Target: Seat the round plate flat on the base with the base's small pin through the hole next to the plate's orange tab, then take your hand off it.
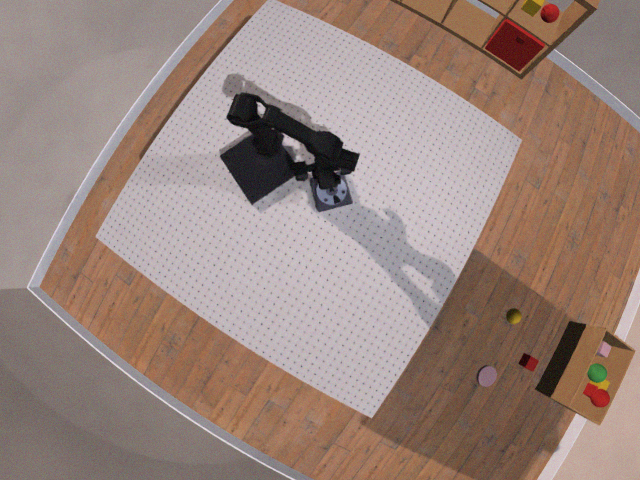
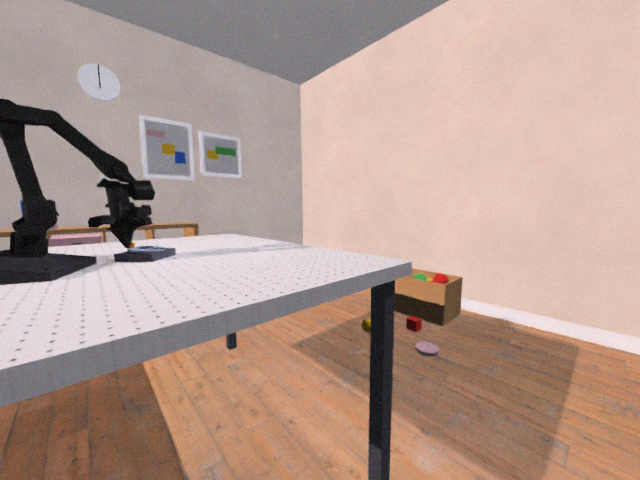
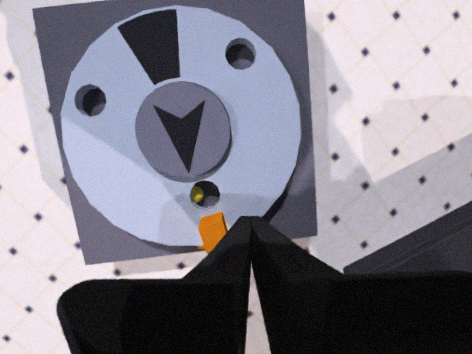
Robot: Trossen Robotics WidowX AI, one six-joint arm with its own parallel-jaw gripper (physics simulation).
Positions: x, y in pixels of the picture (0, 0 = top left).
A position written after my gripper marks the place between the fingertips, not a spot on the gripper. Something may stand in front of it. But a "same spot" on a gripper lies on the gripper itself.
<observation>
my gripper: image 1 321, 178; image 2; image 3
same spot on my gripper: [image 3: 301, 297] = [image 2: 128, 228]
</observation>
